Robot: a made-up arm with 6 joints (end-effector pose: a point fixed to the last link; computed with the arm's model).
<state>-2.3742 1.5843 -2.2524 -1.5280 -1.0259 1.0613</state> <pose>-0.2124 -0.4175 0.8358 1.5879 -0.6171 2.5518</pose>
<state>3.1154 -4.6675 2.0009 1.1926 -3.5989 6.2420</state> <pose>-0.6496 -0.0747 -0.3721 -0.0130 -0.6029 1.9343</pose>
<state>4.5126 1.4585 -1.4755 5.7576 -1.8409 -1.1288</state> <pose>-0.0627 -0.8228 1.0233 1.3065 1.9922 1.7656</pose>
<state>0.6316 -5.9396 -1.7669 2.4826 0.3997 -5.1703</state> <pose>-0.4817 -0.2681 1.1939 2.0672 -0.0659 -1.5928</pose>
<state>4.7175 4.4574 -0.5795 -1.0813 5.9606 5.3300</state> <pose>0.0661 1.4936 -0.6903 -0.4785 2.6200 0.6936</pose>
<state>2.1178 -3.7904 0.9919 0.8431 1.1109 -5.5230</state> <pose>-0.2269 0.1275 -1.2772 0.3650 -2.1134 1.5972</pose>
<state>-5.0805 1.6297 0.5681 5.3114 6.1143 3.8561</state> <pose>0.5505 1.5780 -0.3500 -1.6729 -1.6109 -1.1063</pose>
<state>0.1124 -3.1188 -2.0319 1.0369 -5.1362 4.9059</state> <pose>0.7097 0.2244 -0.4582 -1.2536 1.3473 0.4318</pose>
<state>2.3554 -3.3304 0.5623 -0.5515 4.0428 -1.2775</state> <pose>-0.0821 -0.0476 -1.3697 -1.2853 -0.4971 1.4868</pose>
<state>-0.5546 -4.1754 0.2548 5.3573 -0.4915 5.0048</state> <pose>1.2818 -0.6915 -0.8636 -1.7989 1.3918 -1.2387</pose>
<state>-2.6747 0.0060 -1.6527 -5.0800 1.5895 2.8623</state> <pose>0.7320 0.1855 1.1568 1.1015 0.4850 0.1075</pose>
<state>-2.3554 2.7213 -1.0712 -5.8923 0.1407 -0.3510</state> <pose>-0.8635 -0.9250 -0.7449 1.9311 0.8086 -1.5311</pose>
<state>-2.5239 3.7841 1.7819 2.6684 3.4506 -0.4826</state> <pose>0.7794 0.5341 -0.0643 0.6048 -2.0607 0.1948</pose>
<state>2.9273 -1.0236 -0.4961 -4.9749 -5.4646 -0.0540</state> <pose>1.5827 -0.4800 0.7759 -0.6568 1.6796 -2.2308</pose>
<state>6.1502 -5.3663 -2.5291 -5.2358 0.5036 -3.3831</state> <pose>-0.0965 0.1065 0.7882 1.4120 -1.2103 -2.2683</pose>
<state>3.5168 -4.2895 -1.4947 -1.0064 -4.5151 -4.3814</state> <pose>-1.2150 -0.3934 0.4158 1.0654 -2.1409 -1.4403</pose>
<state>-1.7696 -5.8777 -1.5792 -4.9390 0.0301 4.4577</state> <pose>0.1247 0.4209 1.4283 -0.8813 -1.1208 -1.9577</pose>
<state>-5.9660 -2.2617 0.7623 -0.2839 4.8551 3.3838</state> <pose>-1.4523 -0.3995 -0.4712 -2.8957 -0.1235 0.4143</pose>
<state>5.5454 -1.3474 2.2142 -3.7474 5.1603 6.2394</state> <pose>-0.2087 0.1414 0.8648 1.8117 -0.7544 0.9011</pose>
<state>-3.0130 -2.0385 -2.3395 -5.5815 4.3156 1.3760</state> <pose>0.1581 0.0679 -0.3522 -0.4997 -0.5758 -1.8196</pose>
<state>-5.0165 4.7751 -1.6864 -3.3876 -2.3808 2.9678</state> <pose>-0.3133 -0.9583 -0.3765 0.6435 -0.5907 1.2648</pose>
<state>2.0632 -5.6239 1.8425 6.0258 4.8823 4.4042</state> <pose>-0.6035 0.9774 0.4272 -0.9127 -0.6600 0.2649</pose>
